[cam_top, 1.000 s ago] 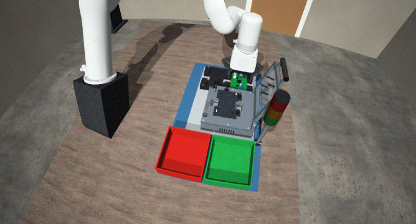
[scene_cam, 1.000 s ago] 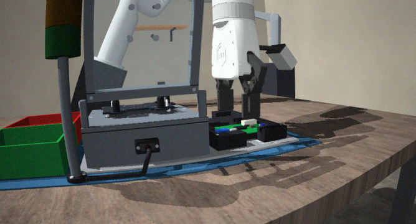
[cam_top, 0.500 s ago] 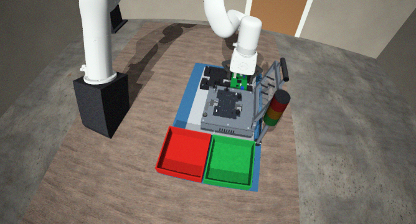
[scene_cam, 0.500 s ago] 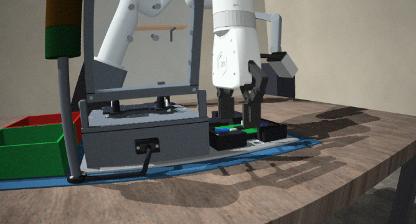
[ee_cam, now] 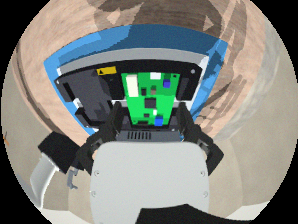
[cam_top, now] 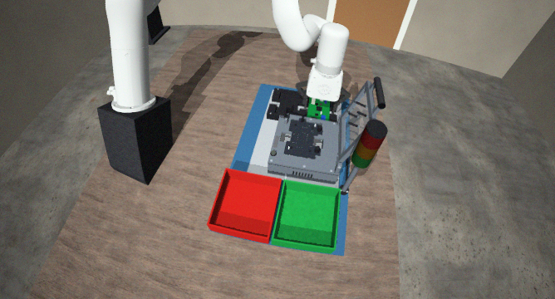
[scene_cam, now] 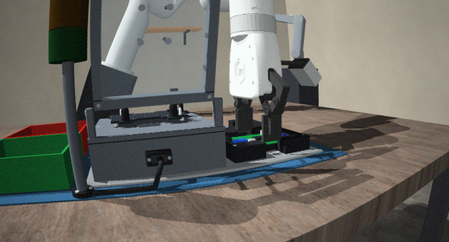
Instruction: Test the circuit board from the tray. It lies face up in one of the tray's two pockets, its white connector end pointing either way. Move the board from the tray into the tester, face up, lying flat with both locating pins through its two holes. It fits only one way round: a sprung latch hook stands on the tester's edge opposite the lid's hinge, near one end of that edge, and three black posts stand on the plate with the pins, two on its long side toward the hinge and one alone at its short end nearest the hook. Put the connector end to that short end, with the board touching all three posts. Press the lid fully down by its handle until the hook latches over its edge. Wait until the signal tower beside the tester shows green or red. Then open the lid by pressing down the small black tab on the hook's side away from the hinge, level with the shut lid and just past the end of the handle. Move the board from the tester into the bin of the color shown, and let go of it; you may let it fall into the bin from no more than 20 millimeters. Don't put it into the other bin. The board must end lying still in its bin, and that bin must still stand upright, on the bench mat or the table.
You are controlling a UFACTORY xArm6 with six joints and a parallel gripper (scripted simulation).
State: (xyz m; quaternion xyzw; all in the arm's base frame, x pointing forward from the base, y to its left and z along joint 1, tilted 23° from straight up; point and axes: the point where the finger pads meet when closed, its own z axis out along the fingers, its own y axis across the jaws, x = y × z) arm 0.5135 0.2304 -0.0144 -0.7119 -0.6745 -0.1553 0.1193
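Right now my hand is 10 mm above the green circuit board. The rest, counted from my hand: plate: 160 mm to the right, 40 mm behind, 40 mm above; clear lid: 170 mm to the right, 150 mm above, 80 mm ahead; green bin: 370 mm to the right, 20 mm below, 10 mm behind.
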